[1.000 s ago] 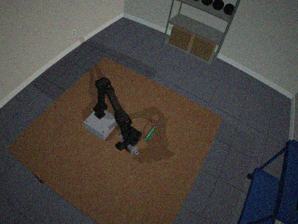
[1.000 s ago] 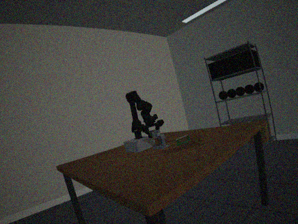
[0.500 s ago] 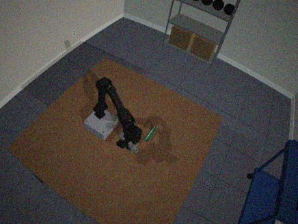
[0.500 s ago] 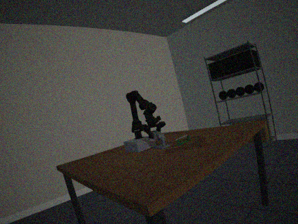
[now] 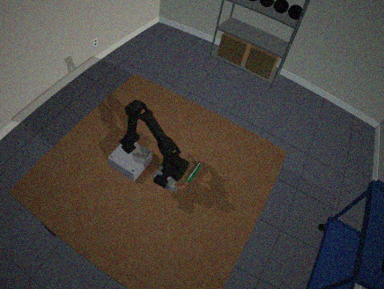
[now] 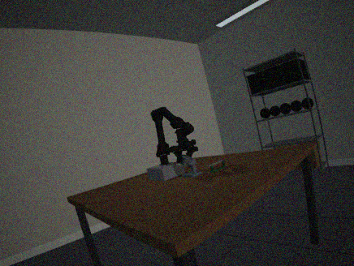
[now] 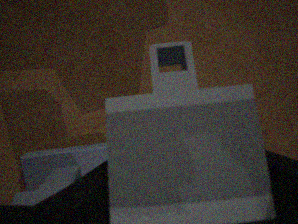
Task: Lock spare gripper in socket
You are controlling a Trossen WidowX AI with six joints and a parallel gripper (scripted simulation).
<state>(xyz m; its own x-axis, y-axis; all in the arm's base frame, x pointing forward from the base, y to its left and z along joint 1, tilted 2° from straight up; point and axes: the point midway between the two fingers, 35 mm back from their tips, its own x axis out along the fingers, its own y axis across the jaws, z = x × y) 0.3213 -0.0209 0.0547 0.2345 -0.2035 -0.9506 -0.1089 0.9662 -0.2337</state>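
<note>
Now: gripper tip 10 mm below the spare gripper. From my gripper tip the other things lie so: green holder (30 mm ahead, 210 mm to the left, 80 mm below); then socket mount (70 mm behind, 70 mm to the left, 50 mm below).
</note>
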